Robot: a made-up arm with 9 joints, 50 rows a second.
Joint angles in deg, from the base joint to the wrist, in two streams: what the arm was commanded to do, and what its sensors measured. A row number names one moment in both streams.
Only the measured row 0 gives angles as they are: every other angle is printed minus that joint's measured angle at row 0.
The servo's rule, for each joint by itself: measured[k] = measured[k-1] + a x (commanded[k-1-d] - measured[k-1]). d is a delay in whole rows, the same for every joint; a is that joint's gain. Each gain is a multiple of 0.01, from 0.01 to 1. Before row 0 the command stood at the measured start. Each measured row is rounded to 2 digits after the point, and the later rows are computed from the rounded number. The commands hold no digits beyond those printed.
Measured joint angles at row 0:
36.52 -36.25 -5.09 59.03 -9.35 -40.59 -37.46 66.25 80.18
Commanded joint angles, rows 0 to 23:
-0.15 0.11 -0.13 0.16 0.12 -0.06 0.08 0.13 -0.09
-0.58 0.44 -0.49 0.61 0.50 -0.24 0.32 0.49 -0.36
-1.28 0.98 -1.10 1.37 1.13 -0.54 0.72 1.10 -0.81
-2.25 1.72 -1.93 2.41 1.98 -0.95 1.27 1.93 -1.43
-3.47 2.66 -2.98 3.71 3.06 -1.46 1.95 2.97 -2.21
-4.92 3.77 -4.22 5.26 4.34 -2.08 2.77 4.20 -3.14
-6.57 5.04 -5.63 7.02 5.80 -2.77 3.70 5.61 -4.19
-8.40 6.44 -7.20 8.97 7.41 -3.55 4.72 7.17 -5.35
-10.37 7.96 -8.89 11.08 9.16 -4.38 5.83 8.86 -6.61
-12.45 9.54 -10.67 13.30 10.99 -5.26 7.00 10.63 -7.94
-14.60 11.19 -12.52 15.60 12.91 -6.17 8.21 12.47 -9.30
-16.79 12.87 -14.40 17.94 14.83 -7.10 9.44 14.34 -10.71
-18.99 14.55 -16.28 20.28 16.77 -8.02 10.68 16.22 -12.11
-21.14 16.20 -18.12 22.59 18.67 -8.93 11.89 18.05 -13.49
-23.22 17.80 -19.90 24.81 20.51 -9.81 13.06 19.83 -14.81
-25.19 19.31 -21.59 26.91 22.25 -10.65 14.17 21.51 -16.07
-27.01 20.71 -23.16 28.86 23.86 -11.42 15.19 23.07 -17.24
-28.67 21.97 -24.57 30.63 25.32 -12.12 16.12 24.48 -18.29
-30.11 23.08 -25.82 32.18 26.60 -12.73 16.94 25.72 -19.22
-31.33 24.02 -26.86 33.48 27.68 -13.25 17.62 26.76 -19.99
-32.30 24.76 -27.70 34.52 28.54 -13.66 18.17 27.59 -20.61
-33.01 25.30 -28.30 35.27 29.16 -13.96 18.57 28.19 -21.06
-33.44 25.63 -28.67 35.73 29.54 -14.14 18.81 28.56 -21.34
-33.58 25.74 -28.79 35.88 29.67 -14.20 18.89 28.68 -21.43
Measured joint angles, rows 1 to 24:
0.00 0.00 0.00 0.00 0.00 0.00 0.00 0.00 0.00
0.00 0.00 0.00 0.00 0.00 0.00 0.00 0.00 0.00
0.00 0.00 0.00 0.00 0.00 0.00 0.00 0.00 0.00
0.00 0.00 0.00 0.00 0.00 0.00 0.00 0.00 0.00
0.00 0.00 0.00 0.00 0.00 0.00 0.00 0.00 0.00
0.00 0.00 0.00 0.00 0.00 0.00 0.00 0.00 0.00
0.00 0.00 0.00 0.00 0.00 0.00 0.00 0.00 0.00
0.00 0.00 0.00 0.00 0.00 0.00 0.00 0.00 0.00
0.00 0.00 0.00 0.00 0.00 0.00 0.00 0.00 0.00
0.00 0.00 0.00 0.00 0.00 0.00 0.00 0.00 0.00
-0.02 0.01 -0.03 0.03 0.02 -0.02 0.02 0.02 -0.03
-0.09 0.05 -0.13 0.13 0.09 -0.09 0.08 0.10 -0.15
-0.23 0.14 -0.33 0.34 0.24 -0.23 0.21 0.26 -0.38
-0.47 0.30 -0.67 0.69 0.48 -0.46 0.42 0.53 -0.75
-0.83 0.54 -1.16 1.20 0.84 -0.78 0.73 0.92 -1.26
-1.32 0.86 -1.80 1.89 1.33 -1.20 1.14 1.44 -1.92
-1.95 1.28 -2.60 2.76 1.96 -1.70 1.65 2.11 -2.71
-2.72 1.80 -3.57 3.82 2.72 -2.29 2.26 2.92 -3.63
-3.64 2.42 -4.69 5.05 3.62 -2.96 2.97 3.87 -4.67
-4.70 3.13 -5.95 6.45 4.65 -3.70 3.78 4.95 -5.81
-5.89 3.94 -7.33 8.01 5.81 -4.49 4.67 6.15 -7.03
-7.20 4.83 -8.81 9.70 7.07 -5.33 5.62 7.46 -8.32
-8.61 5.80 -10.38 11.50 8.43 -6.19 6.63 8.86 -9.65
-10.11 6.84 -12.01 13.39 9.86 -7.07 7.68 10.33 -10.99
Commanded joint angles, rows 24 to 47:
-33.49 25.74 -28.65 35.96 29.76 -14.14 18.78 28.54 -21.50
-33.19 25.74 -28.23 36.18 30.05 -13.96 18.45 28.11 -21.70
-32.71 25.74 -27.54 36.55 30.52 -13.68 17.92 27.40 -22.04
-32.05 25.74 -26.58 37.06 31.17 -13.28 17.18 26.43 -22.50
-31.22 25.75 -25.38 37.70 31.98 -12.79 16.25 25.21 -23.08
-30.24 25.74 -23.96 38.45 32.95 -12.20 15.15 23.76 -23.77
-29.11 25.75 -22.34 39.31 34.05 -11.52 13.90 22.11 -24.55
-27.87 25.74 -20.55 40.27 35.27 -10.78 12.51 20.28 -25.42
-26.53 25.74 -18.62 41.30 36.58 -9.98 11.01 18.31 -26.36
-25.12 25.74 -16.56 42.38 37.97 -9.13 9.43 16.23 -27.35
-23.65 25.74 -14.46 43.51 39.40 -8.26 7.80 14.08 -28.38
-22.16 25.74 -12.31 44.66 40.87 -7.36 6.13 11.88 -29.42
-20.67 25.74 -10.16 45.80 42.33 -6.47 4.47 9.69 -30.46
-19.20 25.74 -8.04 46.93 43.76 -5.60 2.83 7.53 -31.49
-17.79 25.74 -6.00 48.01 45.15 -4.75 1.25 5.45 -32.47
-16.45 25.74 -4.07 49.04 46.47 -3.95 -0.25 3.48 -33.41
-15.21 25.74 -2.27 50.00 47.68 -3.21 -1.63 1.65 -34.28
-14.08 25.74 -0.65 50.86 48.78 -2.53 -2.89 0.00 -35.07
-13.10 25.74 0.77 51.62 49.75 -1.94 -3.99 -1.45 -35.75
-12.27 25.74 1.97 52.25 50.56 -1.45 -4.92 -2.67 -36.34
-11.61 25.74 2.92 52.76 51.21 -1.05 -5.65 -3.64 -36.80
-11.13 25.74 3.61 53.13 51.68 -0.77 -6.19 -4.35 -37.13
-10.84 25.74 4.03 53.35 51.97 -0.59 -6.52 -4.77 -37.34
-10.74 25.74 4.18 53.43 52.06 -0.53 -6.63 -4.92 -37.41
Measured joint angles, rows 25 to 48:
-11.68 7.94 -13.67 15.33 11.35 -7.95 8.76 11.85 -12.33
-13.30 9.08 -15.33 17.30 12.88 -8.81 9.84 13.40 -13.64
-14.95 10.24 -16.97 19.27 14.42 -9.65 10.91 14.95 -14.90
-16.60 11.41 -18.57 21.20 15.95 -10.44 11.95 16.47 -16.09
-18.22 12.58 -20.09 23.07 17.44 -11.17 12.95 17.95 -17.19
-19.79 13.72 -21.51 24.84 18.87 -11.84 13.88 19.36 -18.17
-21.29 14.82 -22.81 26.49 20.22 -12.42 14.74 20.68 -19.02
-22.70 15.87 -23.96 27.98 21.47 -12.91 15.51 21.88 -19.73
-23.99 16.85 -24.95 29.30 22.60 -13.30 16.17 22.95 -20.29
-25.14 17.74 -25.76 30.42 23.59 -13.59 16.71 23.87 -20.69
-26.14 18.54 -26.37 31.36 24.45 -13.77 17.12 24.62 -20.97
-26.99 19.26 -26.76 32.18 25.23 -13.83 17.39 25.18 -21.23
-27.68 19.91 -26.92 32.92 25.97 -13.78 17.50 25.54 -21.51
-28.20 20.49 -26.85 33.62 26.70 -13.62 17.44 25.68 -21.86
-28.56 21.02 -26.54 34.31 27.44 -13.35 17.20 25.60 -22.29
-28.76 21.49 -26.00 35.01 28.21 -12.98 16.79 25.31 -22.81
-28.80 21.92 -25.23 35.74 29.03 -12.51 16.21 24.80 -23.42
-28.69 22.30 -24.25 36.51 29.90 -11.96 15.47 24.08 -24.12
-28.43 22.64 -23.07 37.32 30.84 -11.33 14.58 23.16 -24.90
-28.03 22.95 -21.70 38.18 31.84 -10.63 13.55 22.05 -25.76
-27.50 23.23 -20.18 39.09 32.90 -9.87 12.40 20.77 -26.68
-26.86 23.48 -18.53 40.04 34.02 -9.07 11.15 19.35 -27.64
-26.12 23.71 -16.77 41.02 35.18 -8.24 9.81 17.80 -28.63
-25.29 23.91 -14.94 42.02 36.38 -7.40 8.41 16.16 -29.63

